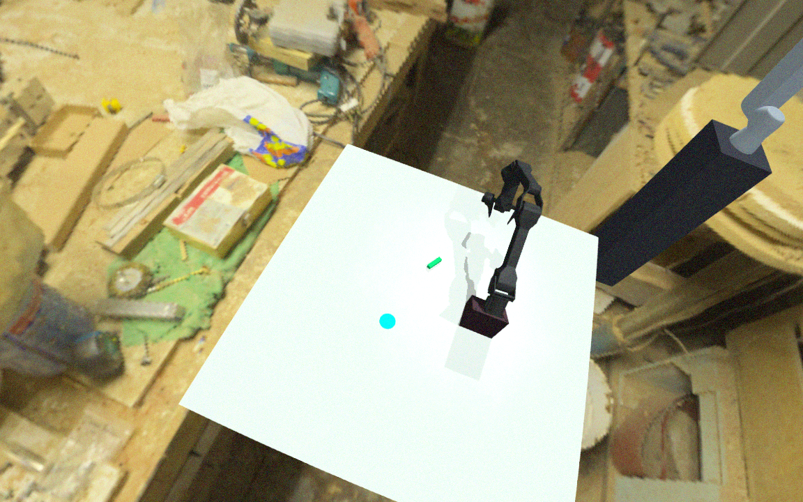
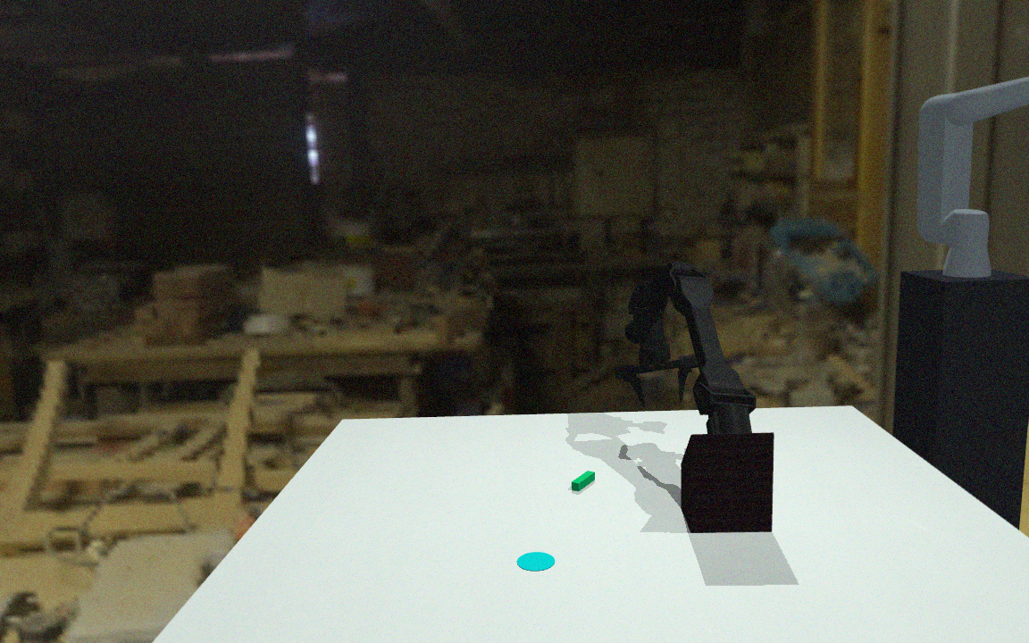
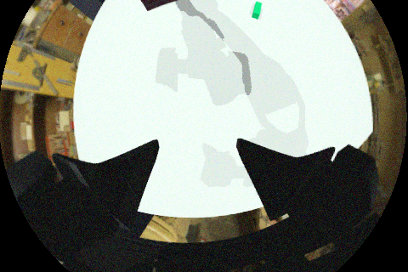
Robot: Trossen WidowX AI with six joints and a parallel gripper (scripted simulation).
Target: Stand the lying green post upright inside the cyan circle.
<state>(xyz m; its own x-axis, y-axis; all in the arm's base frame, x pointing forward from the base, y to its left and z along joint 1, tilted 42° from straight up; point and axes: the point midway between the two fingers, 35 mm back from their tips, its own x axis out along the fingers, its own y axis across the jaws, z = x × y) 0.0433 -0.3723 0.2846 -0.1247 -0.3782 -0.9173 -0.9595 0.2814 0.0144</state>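
Right now my gripper tip is 270 mm to the right of the green post, 200 mm short of it and 70 mm above it. The rest, counted from my gripper tip: cyan circle 570 mm to the left, 300 mm ahead, 80 mm below.
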